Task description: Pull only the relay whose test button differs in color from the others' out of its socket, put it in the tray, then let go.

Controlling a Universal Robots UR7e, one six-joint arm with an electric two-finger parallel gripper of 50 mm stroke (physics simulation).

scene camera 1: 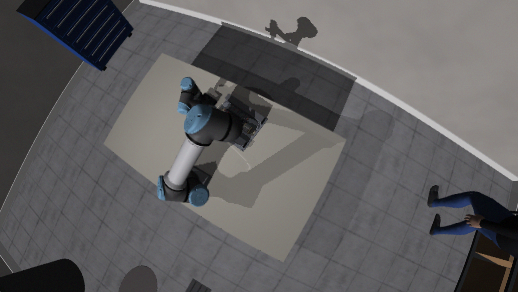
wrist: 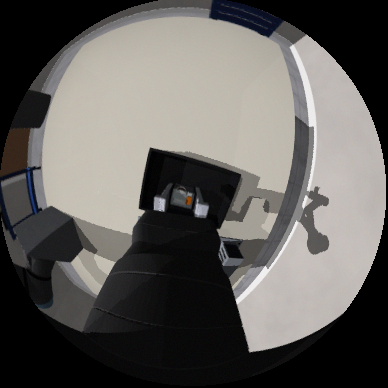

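My gripper is shut on a relay with an orange test button, in the wrist view. The gripper and relay are over the black tray, within its outline; how far the relay is above the tray floor I cannot tell. In the scene view the arm hides the gripper and the tray. The socket panel shows partly beside the arm, with its sockets and other relays mostly hidden, so their button colors cannot be told.
The light table top lies under the arm. A grey open-topped box stands to the lower right of the tray in the wrist view. A blue cabinet and a person in blue trousers are off the table.
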